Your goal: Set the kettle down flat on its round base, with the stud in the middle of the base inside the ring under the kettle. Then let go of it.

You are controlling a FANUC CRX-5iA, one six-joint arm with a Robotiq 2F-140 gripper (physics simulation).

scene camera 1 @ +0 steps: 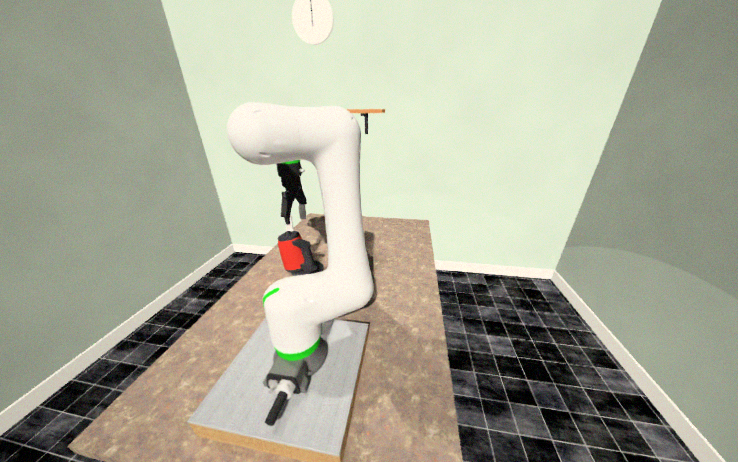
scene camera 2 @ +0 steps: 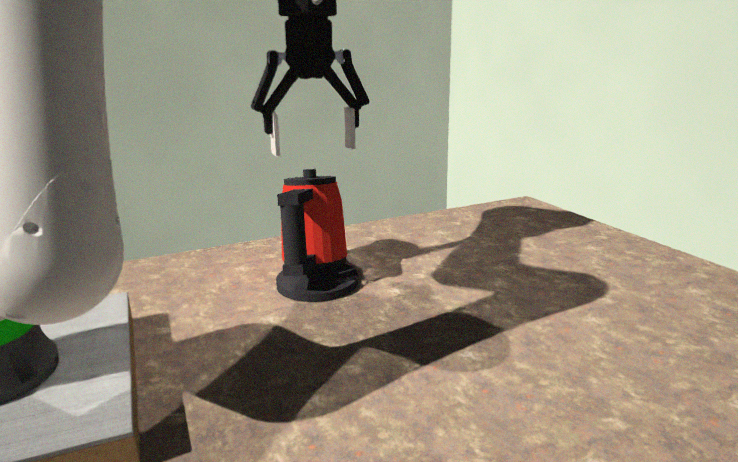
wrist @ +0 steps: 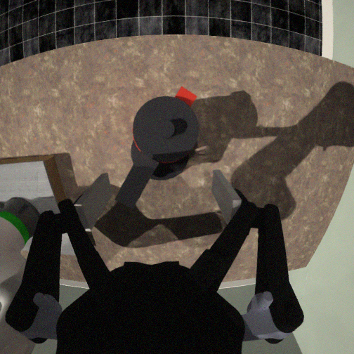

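The red kettle (scene camera 1: 291,254) (scene camera 2: 325,223) (wrist: 155,117), with black lid and handle, stands on the black round base (scene camera 2: 321,294) (wrist: 171,174) and looks upright. Its handle points towards the arm's side. The stud and the ring are hidden under the kettle, so their fit cannot be seen. My gripper (scene camera 1: 295,220) (scene camera 2: 313,151) (wrist: 160,182) is open and empty. In the scene camera 2 view its fingertips are above the lid, apart from the kettle.
The brown table (scene camera 1: 405,326) (scene camera 2: 571,381) (wrist: 70,100) carries the arm's grey mounting board (scene camera 1: 234,400) (scene camera 2: 103,419) (wrist: 22,177), near the kettle. The arm's shadow crosses the table. A wall shelf (scene camera 1: 373,111) is at the back in the scene camera 1 view.
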